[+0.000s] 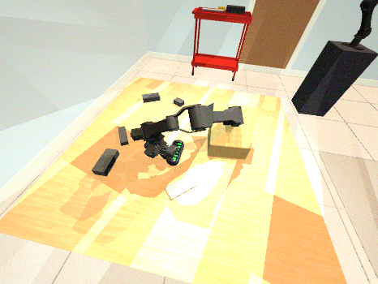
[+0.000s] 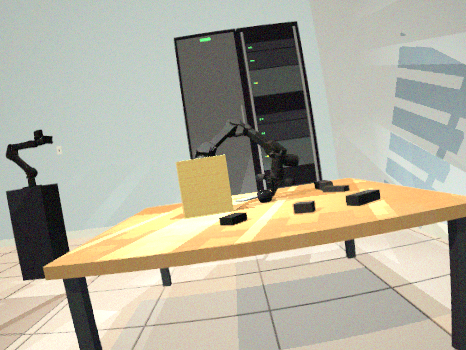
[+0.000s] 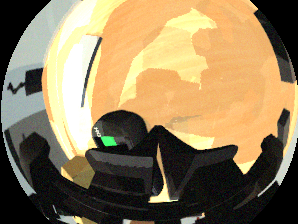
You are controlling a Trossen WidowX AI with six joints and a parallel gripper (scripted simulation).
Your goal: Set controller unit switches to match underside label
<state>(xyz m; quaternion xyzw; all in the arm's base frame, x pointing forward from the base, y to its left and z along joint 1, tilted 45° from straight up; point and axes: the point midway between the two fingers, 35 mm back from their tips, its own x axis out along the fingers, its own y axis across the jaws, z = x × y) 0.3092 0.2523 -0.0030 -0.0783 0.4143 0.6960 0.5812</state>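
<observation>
Now: gripper tip 11 cm past the pale flat plate, 14 cm to the right of it and 1 cm above it. Round my gripper tip: slim grey module 29 cm ahead, 12 cm to the right.
</observation>
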